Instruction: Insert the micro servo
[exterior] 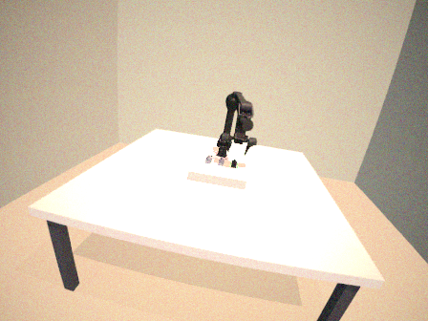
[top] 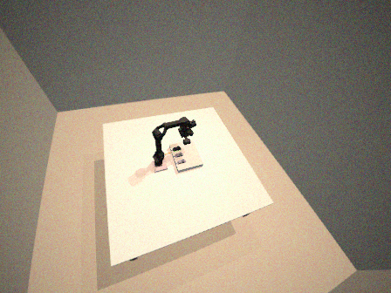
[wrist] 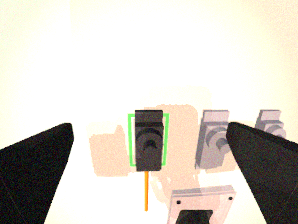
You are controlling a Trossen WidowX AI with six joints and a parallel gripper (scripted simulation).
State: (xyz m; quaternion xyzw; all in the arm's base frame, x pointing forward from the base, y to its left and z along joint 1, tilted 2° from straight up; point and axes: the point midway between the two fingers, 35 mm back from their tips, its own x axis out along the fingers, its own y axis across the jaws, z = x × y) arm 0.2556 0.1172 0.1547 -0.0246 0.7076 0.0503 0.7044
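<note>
My gripper tip is 12 cm above the pale deck, 7 cm to the left of it and 5 cm short of it.
</note>
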